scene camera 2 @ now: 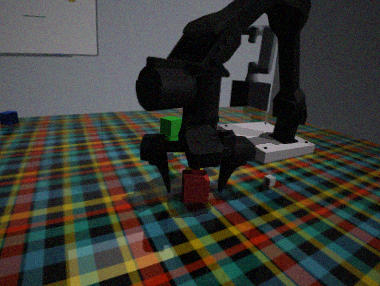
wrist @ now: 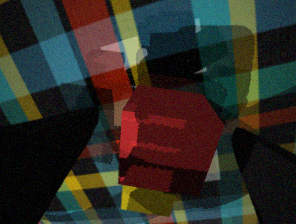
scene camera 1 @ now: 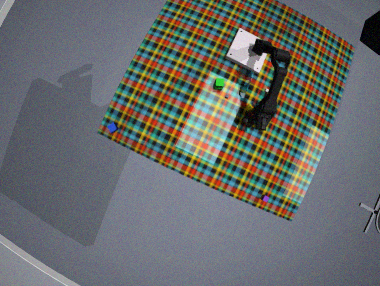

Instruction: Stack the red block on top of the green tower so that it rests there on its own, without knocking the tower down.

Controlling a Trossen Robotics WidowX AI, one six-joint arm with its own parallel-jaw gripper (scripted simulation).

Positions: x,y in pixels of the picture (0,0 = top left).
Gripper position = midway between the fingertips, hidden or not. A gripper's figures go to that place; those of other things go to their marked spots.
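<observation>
The gripper [scene camera 2: 194,191] sits 0.42 m from the lens, while a red block [scene camera 2: 195,183] is 0.39 m from the lens.
</observation>
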